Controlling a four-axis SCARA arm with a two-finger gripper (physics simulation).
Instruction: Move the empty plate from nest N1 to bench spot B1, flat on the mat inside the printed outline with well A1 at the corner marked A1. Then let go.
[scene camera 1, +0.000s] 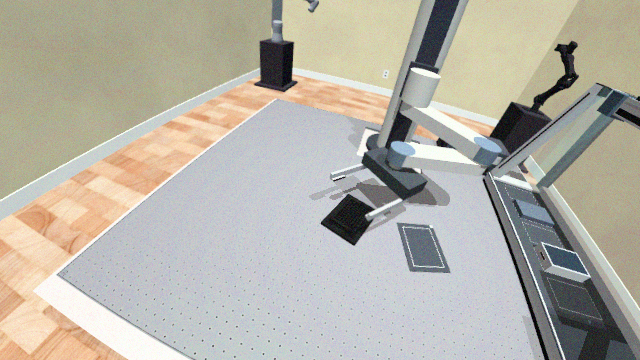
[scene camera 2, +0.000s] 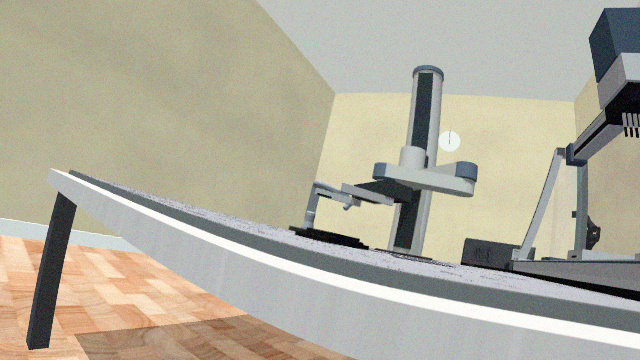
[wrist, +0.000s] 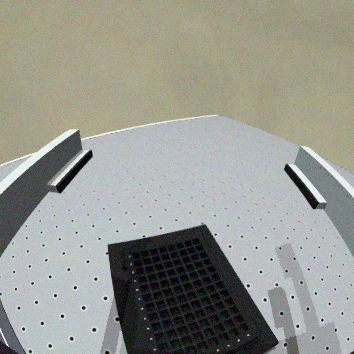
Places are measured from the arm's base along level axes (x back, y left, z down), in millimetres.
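Where they show: gripper, between the fingertips: (scene camera 1: 348, 195) (scene camera 2: 327, 189) (wrist: 192, 146).
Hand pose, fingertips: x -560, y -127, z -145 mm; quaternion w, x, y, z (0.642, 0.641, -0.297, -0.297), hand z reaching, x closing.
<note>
After its pixels a point has its place.
The black plate (scene camera 1: 350, 214) @(y -103, x -521, z -33 mm) (wrist: 185, 295) @(y -98, x -517, z -38 mm) with a grid of square wells lies in the black nest N1 (wrist: 160, 236) @(y -124, x -592, z -25 mm) on the bench. In scene camera 2 plate and nest show edge-on as a low dark slab, hard to tell apart. My gripper (scene camera 1: 353, 196) @(y -127, x -560, z -145 mm) (wrist: 192, 146) @(y -127, x -560, z -145 mm) is open and empty, with its fingers wide apart. It hangs above the bench, higher than the plate; in the wrist view the plate shows below the line between the fingertips. The dark mat of spot B1 (scene camera 1: 423, 247) @(y 139, x -543, z -15 mm) has a white printed outline and a small white mark at one corner, too small to read.
The perforated bench (scene camera 1: 210, 220) @(y -485, x -700, z -13 mm) carries the arm's column (scene camera 1: 427, 45) @(y -13, x -77, z -480 mm) (scene camera 2: 425, 110) @(y 14, x -77, z -641 mm). A framed deck (scene camera 1: 572, 300) @(y 556, x -609, z -62 mm) with a blue block (scene camera 1: 534, 212) @(y 561, x -278, z -79 mm) and a white-rimmed box (scene camera 1: 565, 262) @(y 558, x -504, z -93 mm) stands at the right. A dark box (scene camera 2: 490, 251) @(y 362, x 34, z -86 mm) stands beyond the mat. Other robot arms stand on pedestals (scene camera 1: 276, 65) behind.
</note>
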